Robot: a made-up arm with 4 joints.
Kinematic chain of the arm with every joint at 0, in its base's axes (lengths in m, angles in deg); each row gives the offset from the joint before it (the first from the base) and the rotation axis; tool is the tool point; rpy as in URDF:
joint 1: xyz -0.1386 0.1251 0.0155 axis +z
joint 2: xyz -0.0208 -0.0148 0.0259 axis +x
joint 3: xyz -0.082 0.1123 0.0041 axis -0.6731 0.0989 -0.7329
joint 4: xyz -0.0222 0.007 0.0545 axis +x
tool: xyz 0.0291 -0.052 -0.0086 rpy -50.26 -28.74 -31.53
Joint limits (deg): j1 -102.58..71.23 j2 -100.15..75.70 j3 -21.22..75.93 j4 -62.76..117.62
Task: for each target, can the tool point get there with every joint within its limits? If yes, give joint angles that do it. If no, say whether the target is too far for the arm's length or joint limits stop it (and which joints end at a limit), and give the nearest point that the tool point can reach.
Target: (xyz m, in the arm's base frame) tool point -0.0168 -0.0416 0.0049
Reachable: no: joint limits stop it (at a limit: joint 1, joint 2, joint 3) | nearest point -0.0911 0.0165 0.1213 | short by 0.150 m
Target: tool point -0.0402 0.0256 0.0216
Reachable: no: joint limits stop it (at a limit: joint 1, joint 2, joint 3) | nearest point -0.0988 0.0209 0.1154 | short by 0.111 m
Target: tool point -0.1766 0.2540 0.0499
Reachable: yes | joints -24.94 4.95 59.39 87.98
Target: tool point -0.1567 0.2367 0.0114
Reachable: yes | joints -45.64 -62.99 -6.77 -12.32
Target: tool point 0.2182 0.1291 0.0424
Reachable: no: too far | nearest point 0.0384 0.1568 0.0419 | short by 0.182 m
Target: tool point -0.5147 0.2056 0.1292
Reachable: no: too far | nearest point -0.3105 0.1619 0.0835 | short by 0.214 m
